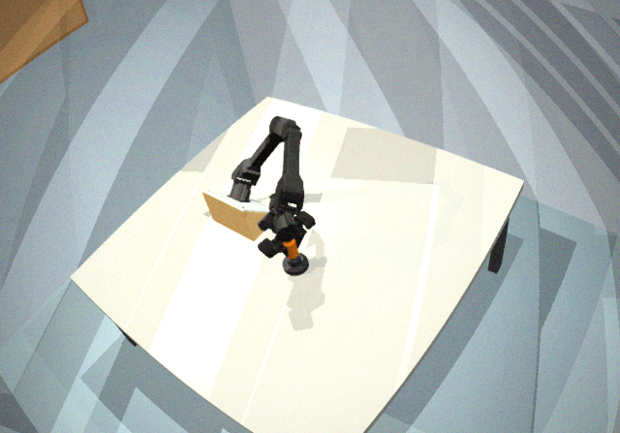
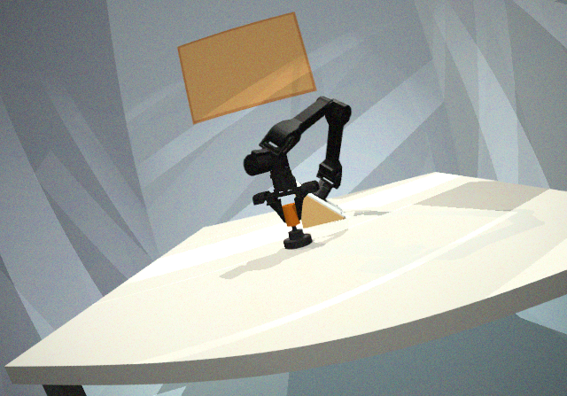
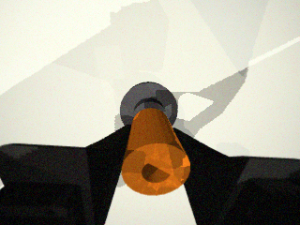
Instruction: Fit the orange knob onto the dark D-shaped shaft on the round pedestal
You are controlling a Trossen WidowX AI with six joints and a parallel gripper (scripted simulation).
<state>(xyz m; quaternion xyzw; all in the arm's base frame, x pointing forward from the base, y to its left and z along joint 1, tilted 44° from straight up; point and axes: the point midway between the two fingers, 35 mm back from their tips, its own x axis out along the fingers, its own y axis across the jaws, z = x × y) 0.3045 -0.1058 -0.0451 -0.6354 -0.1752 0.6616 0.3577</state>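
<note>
Right now the orange knob is 2 cm above my gripper tip. The rest, counted from my gripper tip: round dark pedestal 4 cm below.
</note>
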